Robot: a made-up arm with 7 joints.
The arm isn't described. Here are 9 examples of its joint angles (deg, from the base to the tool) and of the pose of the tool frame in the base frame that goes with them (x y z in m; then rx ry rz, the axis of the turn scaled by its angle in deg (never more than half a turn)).
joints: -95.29 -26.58 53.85 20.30 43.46 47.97 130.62
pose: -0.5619 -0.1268 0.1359 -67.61 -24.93 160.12
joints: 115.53 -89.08 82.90 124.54 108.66 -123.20 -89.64
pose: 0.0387 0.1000 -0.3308 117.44 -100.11 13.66
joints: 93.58 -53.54 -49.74 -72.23 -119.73 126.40 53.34
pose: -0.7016 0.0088 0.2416 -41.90 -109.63 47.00
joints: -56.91 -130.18 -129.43 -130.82 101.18 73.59 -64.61
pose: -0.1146 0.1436 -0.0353 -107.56 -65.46 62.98
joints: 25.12 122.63 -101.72 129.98 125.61 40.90 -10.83
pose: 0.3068 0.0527 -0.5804 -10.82 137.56 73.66
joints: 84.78 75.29 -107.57 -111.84 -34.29 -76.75 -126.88
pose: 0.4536 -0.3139 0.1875 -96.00 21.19 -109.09
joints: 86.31 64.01 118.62 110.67 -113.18 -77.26 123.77
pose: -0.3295 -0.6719 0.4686 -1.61 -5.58 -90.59
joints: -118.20 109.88 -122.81 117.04 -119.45 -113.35 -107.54
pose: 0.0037 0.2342 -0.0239 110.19 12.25 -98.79
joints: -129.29 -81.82 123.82 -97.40 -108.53 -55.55 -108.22
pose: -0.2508 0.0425 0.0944 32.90 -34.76 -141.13
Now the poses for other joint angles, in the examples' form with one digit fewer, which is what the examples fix.
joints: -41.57 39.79 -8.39 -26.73 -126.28 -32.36 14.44
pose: -0.471 -0.399 -0.139 57.5 3.3 -117.6
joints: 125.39 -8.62 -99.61 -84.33 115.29 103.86 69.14
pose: -0.504 0.062 0.437 -32.7 -4.0 151.6
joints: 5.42 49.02 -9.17 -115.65 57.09 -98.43 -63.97
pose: -0.022 -0.386 -0.782 37.7 149.0 -35.7
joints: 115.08 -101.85 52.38 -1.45 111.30 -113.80 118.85
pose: -0.029 -0.328 0.159 62.7 -24.3 -49.6
